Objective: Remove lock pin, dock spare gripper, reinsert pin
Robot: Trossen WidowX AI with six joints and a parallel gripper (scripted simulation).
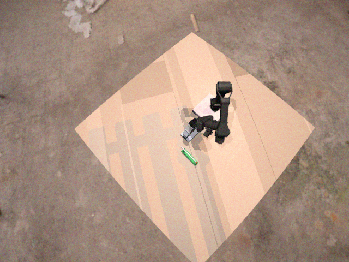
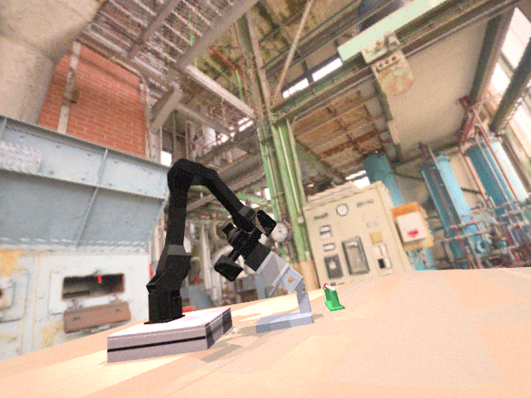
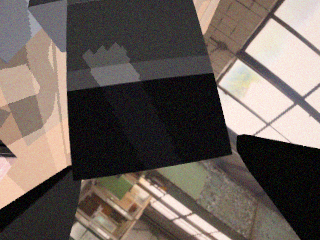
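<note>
The spare gripper lies 3 cm ahead of my gripper tip, 2 cm to the left of it and 4 cm below it. From my gripper tip the other things lie so: mount socket 5 cm ahead, 3 cm to the left, 10 cm below; then green upright bracket 13 cm ahead, 16 cm to the left, 13 cm below.
</note>
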